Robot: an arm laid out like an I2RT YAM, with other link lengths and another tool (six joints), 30 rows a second.
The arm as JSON. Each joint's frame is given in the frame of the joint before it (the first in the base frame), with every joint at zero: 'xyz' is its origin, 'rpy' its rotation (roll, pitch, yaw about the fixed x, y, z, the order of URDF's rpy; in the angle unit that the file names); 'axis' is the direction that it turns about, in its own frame. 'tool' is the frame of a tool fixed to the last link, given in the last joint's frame.
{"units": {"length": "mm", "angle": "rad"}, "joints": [
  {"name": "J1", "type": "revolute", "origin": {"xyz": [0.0, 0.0, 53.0], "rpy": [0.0, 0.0, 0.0]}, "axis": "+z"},
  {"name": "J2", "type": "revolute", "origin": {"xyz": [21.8, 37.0, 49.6], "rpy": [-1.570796, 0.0, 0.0]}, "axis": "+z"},
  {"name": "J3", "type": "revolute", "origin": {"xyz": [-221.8, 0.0, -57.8], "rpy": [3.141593, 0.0, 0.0]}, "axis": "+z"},
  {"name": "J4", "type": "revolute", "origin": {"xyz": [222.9, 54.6, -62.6], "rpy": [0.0, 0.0, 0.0]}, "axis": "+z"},
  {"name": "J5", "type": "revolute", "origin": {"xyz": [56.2, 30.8, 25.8], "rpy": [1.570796, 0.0, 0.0]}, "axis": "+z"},
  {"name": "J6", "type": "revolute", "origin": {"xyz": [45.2, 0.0, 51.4], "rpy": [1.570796, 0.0, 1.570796]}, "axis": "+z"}
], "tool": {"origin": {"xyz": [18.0, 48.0, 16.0], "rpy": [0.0, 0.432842, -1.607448]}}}
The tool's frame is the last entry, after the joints.
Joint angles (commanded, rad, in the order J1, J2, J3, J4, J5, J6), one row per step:
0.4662, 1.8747, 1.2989, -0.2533, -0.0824, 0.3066
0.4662, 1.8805, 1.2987, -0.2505, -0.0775, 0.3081
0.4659, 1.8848, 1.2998, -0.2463, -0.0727, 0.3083
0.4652, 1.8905, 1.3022, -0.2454, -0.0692, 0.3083
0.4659, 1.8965, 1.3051, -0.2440, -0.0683, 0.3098
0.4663, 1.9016, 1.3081, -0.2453, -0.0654, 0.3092
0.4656, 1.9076, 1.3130, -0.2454, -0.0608, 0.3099
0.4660, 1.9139, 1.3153, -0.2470, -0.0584, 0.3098
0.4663, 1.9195, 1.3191, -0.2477, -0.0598, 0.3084
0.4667, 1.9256, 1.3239, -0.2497, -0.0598, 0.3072
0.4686, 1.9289, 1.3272, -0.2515, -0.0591, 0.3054
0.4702, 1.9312, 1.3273, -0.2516, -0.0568, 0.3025
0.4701, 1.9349, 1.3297, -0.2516, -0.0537, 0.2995
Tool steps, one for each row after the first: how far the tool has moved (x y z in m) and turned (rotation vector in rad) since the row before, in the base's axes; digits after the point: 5 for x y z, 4 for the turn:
0.00040, -0.00005, -0.00178, -0.0038, 0.0018, -0.0044
0.00089, 0.00002, -0.00097, -0.0026, -0.0024, -0.0037
0.00077, -0.00011, -0.00117, -0.0034, 0.0010, -0.0031
0.00057, 0.00057, -0.00113, -0.0005, 0.0018, -0.0010
0.00043, 0.00013, -0.00091, -0.0038, 0.0019, -0.0011
0.00113, 0.00003, -0.00071, -0.0032, -0.0002, -0.0043
0.00022, 0.00009, -0.00147, -0.0042, 0.0042, -0.0011
0.00056, 0.00041, -0.00087, -0.0010, 0.0022, 0.0023
0.00061, 0.00039, -0.00082, -0.0022, 0.0025, 0.0013
0.00014, 0.00064, -0.00030, -0.0023, 0.0007, 0.0028
-0.00014, 0.00021, -0.00071, -0.0042, 0.0003, 0.0023
0.00062, -0.00011, -0.00060, -0.0044, -0.0009, 0.0001

